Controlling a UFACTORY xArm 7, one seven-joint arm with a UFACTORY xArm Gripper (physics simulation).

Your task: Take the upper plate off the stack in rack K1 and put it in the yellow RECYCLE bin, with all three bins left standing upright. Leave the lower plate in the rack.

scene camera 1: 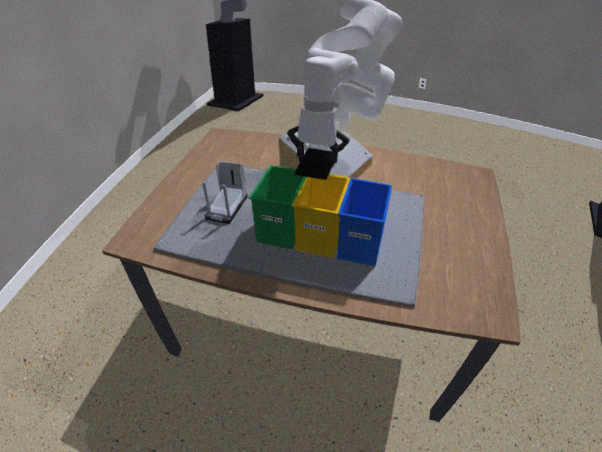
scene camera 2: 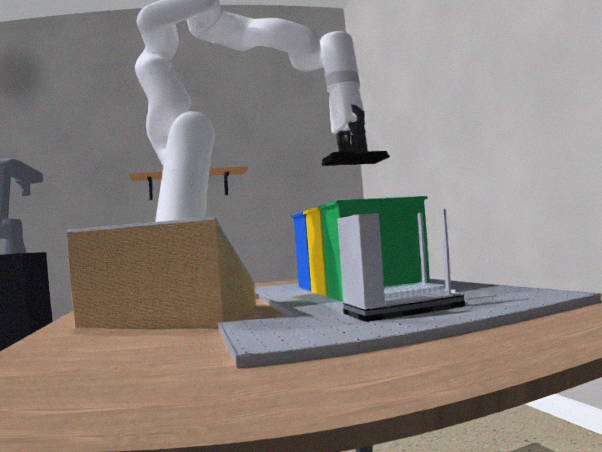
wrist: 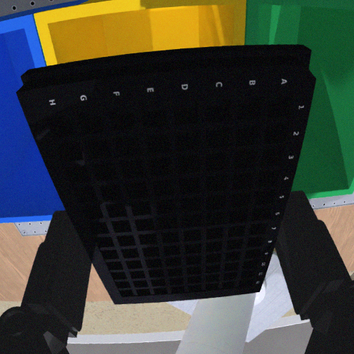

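Where they show: gripper, fingertip midpoint: (scene camera 1: 317, 161) (scene camera 2: 353, 157); arm's base, link origin: (scene camera 1: 320, 146) (scene camera 2: 177, 253).
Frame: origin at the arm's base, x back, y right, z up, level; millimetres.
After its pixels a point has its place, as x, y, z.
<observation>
My gripper (scene camera 1: 318, 155) {-359, -168, 178} (scene camera 2: 353, 150) {-359, -168, 178} (wrist: 180, 224) is shut on the black upper plate (scene camera 1: 315, 165) {-380, -174, 179} (scene camera 2: 356, 158) {-361, -139, 171} (wrist: 190, 150), which hangs about level. In scene camera 2 it is above the bins' rims. In the wrist view it covers part of the yellow RECYCLE bin (scene camera 1: 316, 230) {-424, -201, -9} (scene camera 2: 315, 255) {-259, -160, -26} (wrist: 165, 32) and reaches over parts of the blue and green bins. All three bins stand upright side by side. The white lower plate (scene camera 1: 226, 201) (scene camera 2: 412, 290) lies in rack K1 (scene camera 1: 230, 175) {-298, 209, -19} (scene camera 2: 361, 260) {-303, 246, -25}, between its back panel and two posts.
The green bin (scene camera 1: 274, 220) {-452, -77, 0} (scene camera 2: 385, 240) {-381, 9, -4} (wrist: 320, 125) stands on the rack side of the yellow one, the blue bin (scene camera 1: 361, 240) {-397, -332, -14} (scene camera 2: 300, 250) {-230, -299, -15} (wrist: 25, 150) on the other. They stand on a grey perforated board (scene camera 1: 210, 250) {-570, 99, -106} (scene camera 2: 300, 340) {-215, 337, -108}. The arm's wooden base block (scene camera 2: 145, 275) {32, 111, -32} stands behind.
</observation>
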